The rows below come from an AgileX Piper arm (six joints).
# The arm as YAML. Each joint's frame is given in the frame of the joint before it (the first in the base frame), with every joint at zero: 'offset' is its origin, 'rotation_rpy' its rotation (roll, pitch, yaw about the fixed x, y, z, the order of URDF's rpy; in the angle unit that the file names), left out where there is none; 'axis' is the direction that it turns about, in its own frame. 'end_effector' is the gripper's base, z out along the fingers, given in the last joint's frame.
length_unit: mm
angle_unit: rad
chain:
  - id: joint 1
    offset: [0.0, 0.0, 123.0]
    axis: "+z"
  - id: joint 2
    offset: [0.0, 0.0, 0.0]
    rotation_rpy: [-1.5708, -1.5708, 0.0]
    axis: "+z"
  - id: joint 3
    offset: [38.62, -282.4, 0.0]
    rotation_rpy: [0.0, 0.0, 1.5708]
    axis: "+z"
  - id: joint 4
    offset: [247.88, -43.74, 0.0]
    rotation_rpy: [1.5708, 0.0, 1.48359]
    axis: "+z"
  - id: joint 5
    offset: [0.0, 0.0, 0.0]
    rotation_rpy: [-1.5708, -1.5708, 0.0]
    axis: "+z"
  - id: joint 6
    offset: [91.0, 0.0, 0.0]
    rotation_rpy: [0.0, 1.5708, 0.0]
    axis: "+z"
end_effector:
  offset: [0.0, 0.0, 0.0]
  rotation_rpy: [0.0, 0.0, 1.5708]
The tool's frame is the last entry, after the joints.
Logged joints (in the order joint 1, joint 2, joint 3, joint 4, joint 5, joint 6), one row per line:
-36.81, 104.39, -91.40, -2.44, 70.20, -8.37
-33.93, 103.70, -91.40, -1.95, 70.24, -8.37
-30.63, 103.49, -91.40, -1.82, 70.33, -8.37
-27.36, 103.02, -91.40, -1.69, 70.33, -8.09
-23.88, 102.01, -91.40, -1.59, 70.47, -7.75
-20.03, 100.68, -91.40, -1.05, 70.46, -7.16
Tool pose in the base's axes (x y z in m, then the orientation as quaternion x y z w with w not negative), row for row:
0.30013, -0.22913, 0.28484, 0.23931, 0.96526, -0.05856, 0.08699
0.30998, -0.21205, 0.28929, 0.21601, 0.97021, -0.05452, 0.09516
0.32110, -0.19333, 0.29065, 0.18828, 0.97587, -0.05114, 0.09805
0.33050, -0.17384, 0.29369, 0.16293, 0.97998, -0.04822, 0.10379
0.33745, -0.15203, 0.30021, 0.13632, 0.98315, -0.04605, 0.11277
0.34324, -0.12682, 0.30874, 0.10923, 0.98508, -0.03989, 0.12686
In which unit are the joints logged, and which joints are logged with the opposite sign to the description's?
The joints are logged in degrees. Opposite sign: none.
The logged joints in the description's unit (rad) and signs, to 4 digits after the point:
-0.6425, 1.8219, -1.5952, -0.0426, 1.2252, -0.1461
-0.5922, 1.8099, -1.5952, -0.0340, 1.2259, -0.1461
-0.5346, 1.8062, -1.5952, -0.0318, 1.2275, -0.1461
-0.4775, 1.7980, -1.5952, -0.0295, 1.2275, -0.1412
-0.4168, 1.7804, -1.5952, -0.0278, 1.2299, -0.1353
-0.3496, 1.7572, -1.5952, -0.0183, 1.2298, -0.1250

